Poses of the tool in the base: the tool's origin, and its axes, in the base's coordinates. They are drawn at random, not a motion.
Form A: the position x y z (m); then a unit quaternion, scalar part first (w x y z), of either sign.
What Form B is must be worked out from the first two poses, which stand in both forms.
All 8 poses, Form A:
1: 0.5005 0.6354 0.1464 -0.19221 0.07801 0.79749 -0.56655
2: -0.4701 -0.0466 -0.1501 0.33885 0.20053 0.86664 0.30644
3: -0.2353 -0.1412 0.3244 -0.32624 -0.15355 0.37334 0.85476
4: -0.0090 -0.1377 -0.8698 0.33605 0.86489 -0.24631 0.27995
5: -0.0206 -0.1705 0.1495 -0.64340 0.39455 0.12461 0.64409
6: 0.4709 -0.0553 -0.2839 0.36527 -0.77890 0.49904 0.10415
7: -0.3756 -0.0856 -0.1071 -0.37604 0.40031 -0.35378 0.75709
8: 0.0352 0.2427 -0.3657 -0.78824 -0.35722 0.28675 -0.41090
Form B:
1: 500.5 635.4 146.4 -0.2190 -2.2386 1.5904
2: -470.1 -46.6 -150.1 0.5222 2.2570 0.7981
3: -235.3 -141.2 324.4 0.4023 -0.9783 -2.2397
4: -9.0 -137.7 -869.8 2.2555 -0.6423 0.7301
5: -20.6 -170.5 149.5 -0.8987 -0.2838 -1.4671
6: 470.9 -55.3 -283.9 -2.0029 1.2832 0.2678
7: -375.6 -85.6 -107.1 -1.0241 0.9051 -1.9369
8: 35.2 242.7 -365.7 0.7696 -0.6178 0.8852
